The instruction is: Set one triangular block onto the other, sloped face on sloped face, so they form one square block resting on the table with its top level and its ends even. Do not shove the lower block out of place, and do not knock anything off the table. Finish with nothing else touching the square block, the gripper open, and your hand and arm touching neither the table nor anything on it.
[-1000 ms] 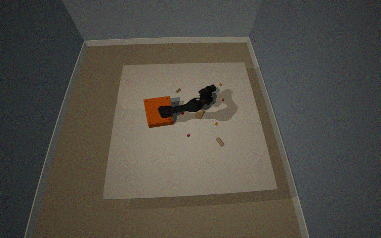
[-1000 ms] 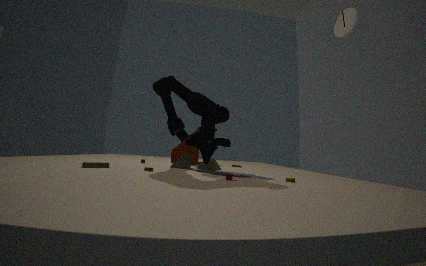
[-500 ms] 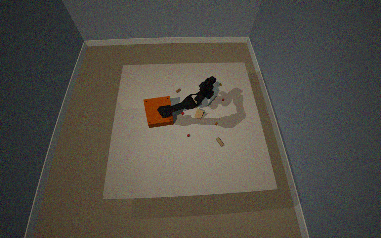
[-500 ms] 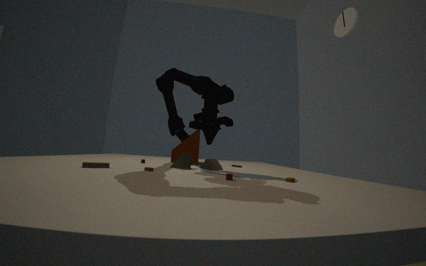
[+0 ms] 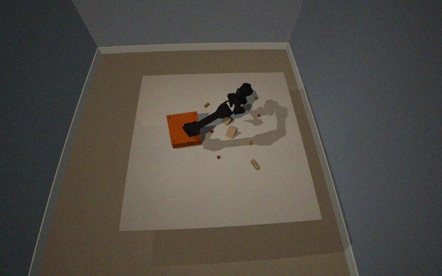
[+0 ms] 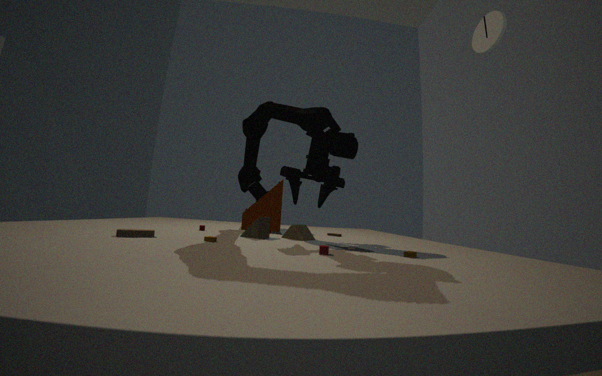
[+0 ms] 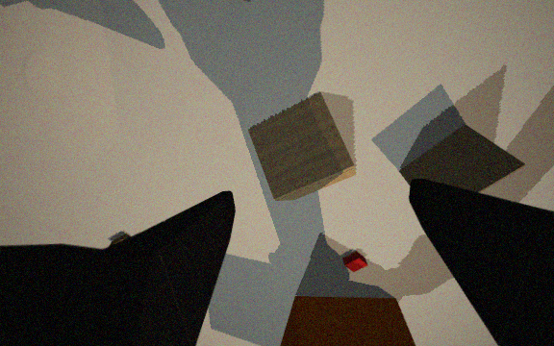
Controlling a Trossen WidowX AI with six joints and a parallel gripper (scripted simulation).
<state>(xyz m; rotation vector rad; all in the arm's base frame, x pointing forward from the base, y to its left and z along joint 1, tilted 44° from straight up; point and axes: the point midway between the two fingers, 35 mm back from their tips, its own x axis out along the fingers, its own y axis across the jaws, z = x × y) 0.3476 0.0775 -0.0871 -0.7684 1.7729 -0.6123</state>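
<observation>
The triangular block is 80 mm below my gripper tip, 40 mm behind it and 10 mm to the right of it.
</observation>
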